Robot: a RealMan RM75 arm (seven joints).
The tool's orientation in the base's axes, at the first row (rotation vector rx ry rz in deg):
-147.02, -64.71, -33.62
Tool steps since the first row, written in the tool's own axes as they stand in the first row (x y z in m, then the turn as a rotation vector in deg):
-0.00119, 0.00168, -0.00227, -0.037, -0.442, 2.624
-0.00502, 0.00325, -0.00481, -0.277, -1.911, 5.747
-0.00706, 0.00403, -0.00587, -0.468, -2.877, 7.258
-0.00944, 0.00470, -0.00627, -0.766, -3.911, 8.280
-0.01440, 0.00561, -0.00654, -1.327, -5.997, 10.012
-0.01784, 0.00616, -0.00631, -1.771, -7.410, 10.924
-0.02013, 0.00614, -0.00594, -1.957, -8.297, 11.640
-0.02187, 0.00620, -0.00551, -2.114, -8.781, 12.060
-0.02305, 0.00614, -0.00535, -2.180, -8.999, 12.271
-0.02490, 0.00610, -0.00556, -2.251, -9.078, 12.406
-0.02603, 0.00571, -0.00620, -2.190, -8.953, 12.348
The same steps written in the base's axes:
-0.00004, -0.00278, 0.00129, 0.308, 1.326, -2.287
-0.00185, -0.00727, 0.00160, -0.152, 3.399, -5.018
-0.00279, -0.00951, 0.00151, -0.612, 4.522, -6.352
-0.00384, -0.01163, 0.00069, -1.312, 5.424, -7.301
-0.00627, -0.01550, -0.00147, -2.781, 7.136, -8.906
-0.00791, -0.01796, -0.00333, -3.882, 8.149, -9.793
-0.00923, -0.01925, -0.00473, -4.480, 8.902, -10.433
-0.01014, -0.02023, -0.00593, -4.833, 9.290, -10.834
-0.01087, -0.02087, -0.00661, -4.983, 9.476, -11.031
-0.01209, -0.02211, -0.00729, -5.052, 9.537, -11.176
-0.01323, -0.02283, -0.00722, -4.935, 9.471, -11.108

